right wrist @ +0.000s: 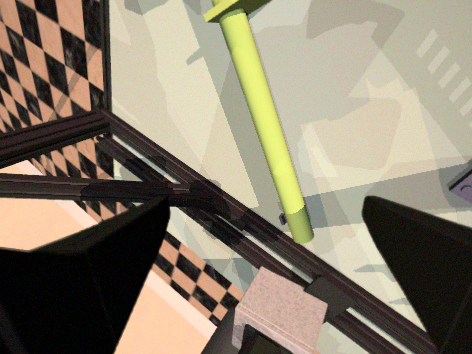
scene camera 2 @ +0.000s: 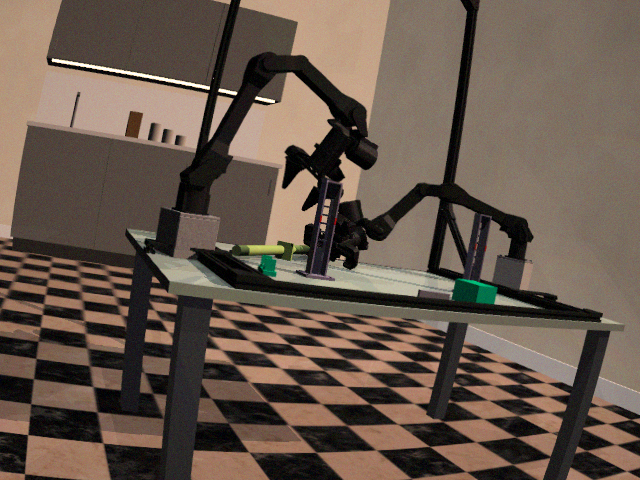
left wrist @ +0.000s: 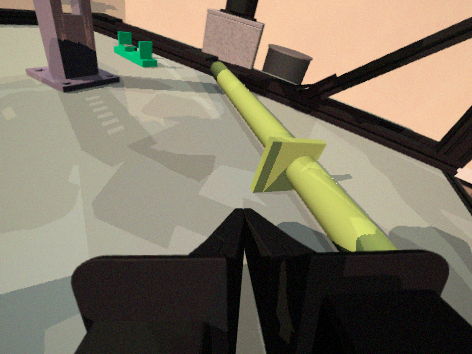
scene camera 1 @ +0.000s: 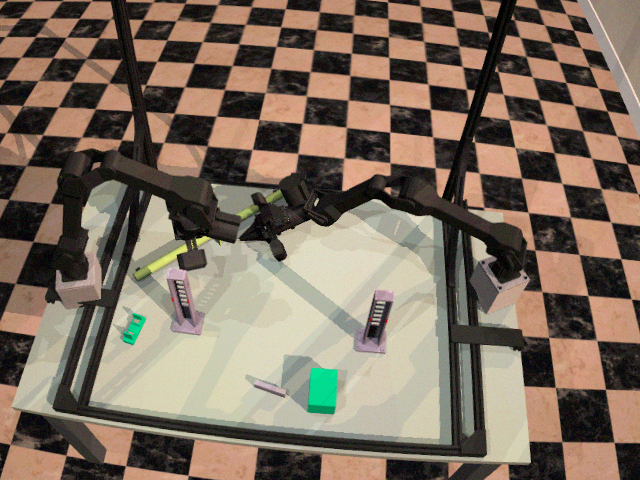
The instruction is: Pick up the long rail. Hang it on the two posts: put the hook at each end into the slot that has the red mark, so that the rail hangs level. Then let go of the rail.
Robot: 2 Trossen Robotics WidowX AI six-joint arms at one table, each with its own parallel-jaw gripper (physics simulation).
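Places are measured from the left arm's base along level axes (x left, y ahead, z down), in centimetres.
Pixels of known places: left gripper, fingertip midpoint: (left wrist: 242,216) (scene camera 1: 239,239); right gripper, fingertip midpoint: (right wrist: 264,205) (scene camera 2: 292,199); left arm's base at its link origin: (scene camera 2: 516,258) (scene camera 1: 504,270); right arm's base at its link origin: (right wrist: 266,349) (scene camera 2: 189,212) (left wrist: 239,16) (scene camera 1: 75,270).
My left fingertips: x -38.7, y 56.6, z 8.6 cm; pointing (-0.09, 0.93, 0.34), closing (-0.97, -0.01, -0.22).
Observation:
Ahead of a thing's pixels: the offset from my left fingertips to its top centre.
The long yellow-green rail {dy +5.7, dx -4.5, dz -2.3 cm} (scene camera 1: 170,258) (scene camera 2: 258,250) (left wrist: 255,112) (right wrist: 262,110) lies slantwise on the table behind the left post, a square plate around it. A small dark hook shows near its end in the right wrist view. Two mauve posts, the left one (scene camera 1: 187,325) (left wrist: 50,40) and the right one (scene camera 1: 372,345) (scene camera 2: 478,248), stand upright with slots and red marks. My left gripper (scene camera 1: 244,238) (left wrist: 242,216) is shut and empty, low beside the rail, whose near part passes behind a finger in its wrist view. My right gripper (scene camera 2: 295,197) (right wrist: 264,205) is open and empty, high above the rail.
A green block {dy -3.5, dx +47.5, dz -2.7 cm} (scene camera 1: 322,391) (scene camera 2: 474,291) and a thin mauve bar {dy +7.1, dx +42.0, dz +0.4 cm} (scene camera 1: 269,388) lie near the front. A green bracket {dy +33.1, dx +15.8, dz -1.0 cm} (scene camera 1: 134,329) (scene camera 2: 267,265) (left wrist: 135,52) lies left of the left post. A black frame (scene camera 1: 268,439) borders the work area.

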